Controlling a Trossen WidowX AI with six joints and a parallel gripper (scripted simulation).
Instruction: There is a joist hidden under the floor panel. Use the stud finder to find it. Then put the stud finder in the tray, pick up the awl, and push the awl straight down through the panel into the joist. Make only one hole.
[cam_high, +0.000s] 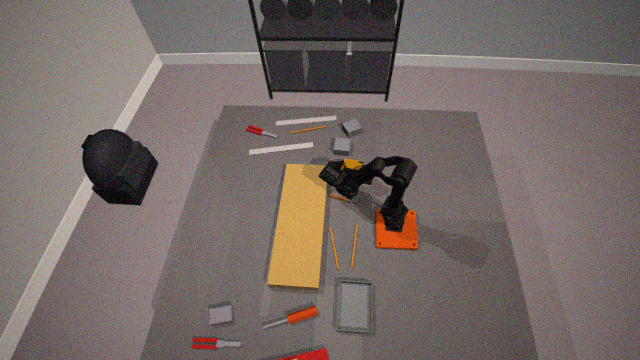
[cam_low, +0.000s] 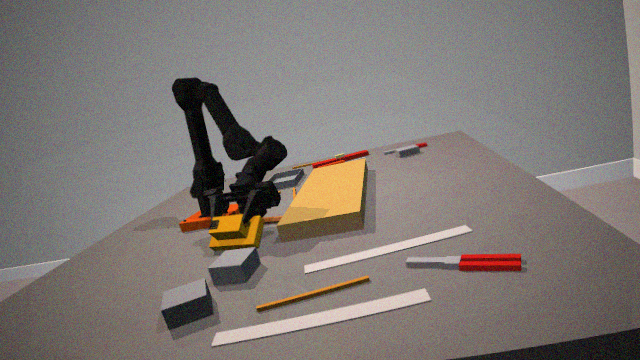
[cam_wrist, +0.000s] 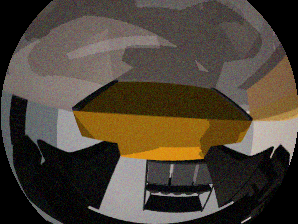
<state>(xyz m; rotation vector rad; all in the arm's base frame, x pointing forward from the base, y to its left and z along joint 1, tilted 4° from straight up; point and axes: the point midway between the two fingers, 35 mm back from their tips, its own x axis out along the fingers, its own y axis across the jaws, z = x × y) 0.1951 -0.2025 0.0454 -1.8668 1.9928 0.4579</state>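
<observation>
Right now the stud finder is 20 mm behind my gripper tip and 10 mm below it. Round my gripper tip: indicator window 30 mm behind, 10 mm to the right, 10 mm above; grey tray 90 mm behind, 560 mm to the left, 50 mm below; awl 150 mm to the left, 50 mm below.
</observation>
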